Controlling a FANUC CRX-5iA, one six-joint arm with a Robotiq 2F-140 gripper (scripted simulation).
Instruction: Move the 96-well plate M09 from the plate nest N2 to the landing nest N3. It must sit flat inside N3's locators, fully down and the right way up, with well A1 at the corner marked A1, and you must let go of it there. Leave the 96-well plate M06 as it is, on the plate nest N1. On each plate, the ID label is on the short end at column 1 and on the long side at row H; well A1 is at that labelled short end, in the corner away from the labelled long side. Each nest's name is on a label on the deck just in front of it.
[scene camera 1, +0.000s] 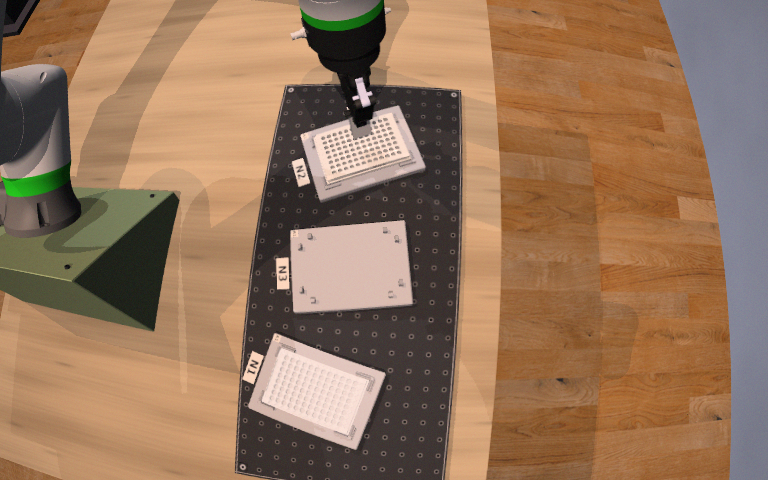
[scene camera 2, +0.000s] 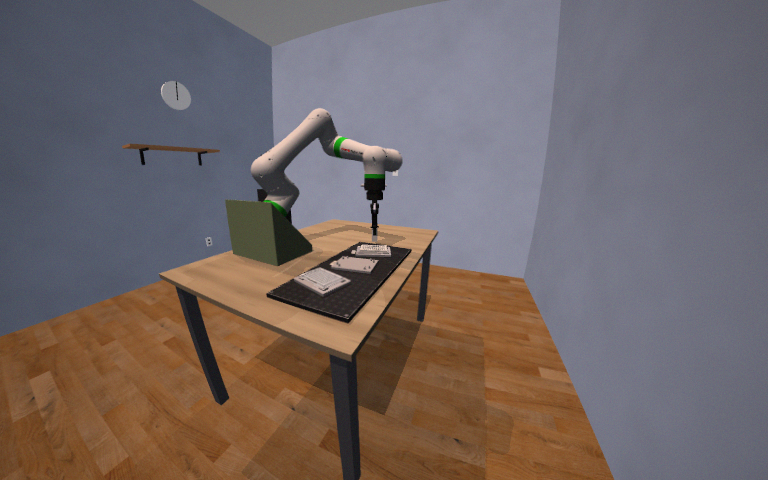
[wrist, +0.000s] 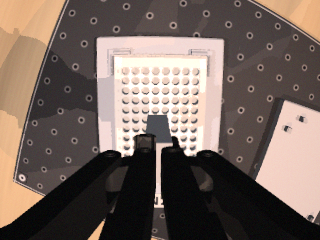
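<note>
Landing nest N3 (scene camera 1: 352, 267) is visible. Plate M06 (scene camera 1: 331, 410) is visible too, but it is out of frame in the wrist view. My gripper (scene camera 1: 361, 132) appears in the wrist view (wrist: 157, 130) as well.
</note>
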